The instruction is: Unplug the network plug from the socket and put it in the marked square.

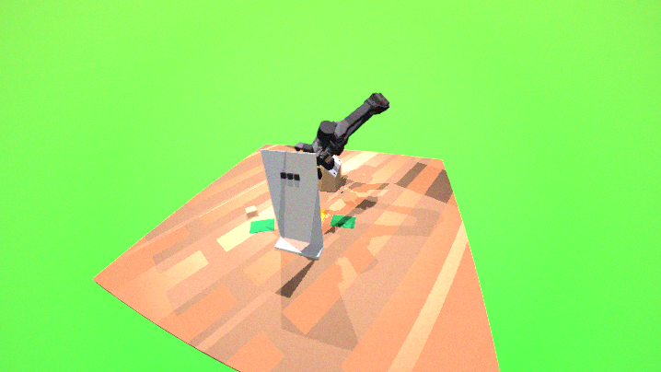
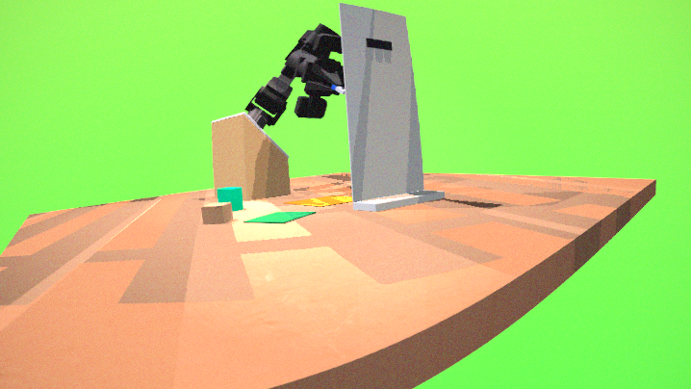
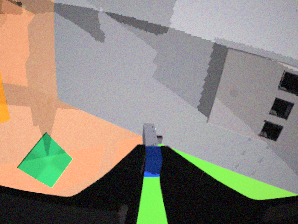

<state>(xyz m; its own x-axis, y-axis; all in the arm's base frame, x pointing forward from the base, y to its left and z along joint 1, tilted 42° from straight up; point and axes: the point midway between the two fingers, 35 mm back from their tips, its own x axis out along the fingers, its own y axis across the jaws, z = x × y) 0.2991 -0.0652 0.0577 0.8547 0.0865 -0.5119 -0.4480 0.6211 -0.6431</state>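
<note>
Now: gripper tip 50 mm past the orange marked square, 10 mm to the right of it and 210 mm above it. Also, from my gripper tip: network plug (10 mm ahead); then upright grey panel (100 mm ahead, 10 mm to the left, 40 mm below); then green cube (150 mm behind, 160 mm to the right, 190 mm below).
</note>
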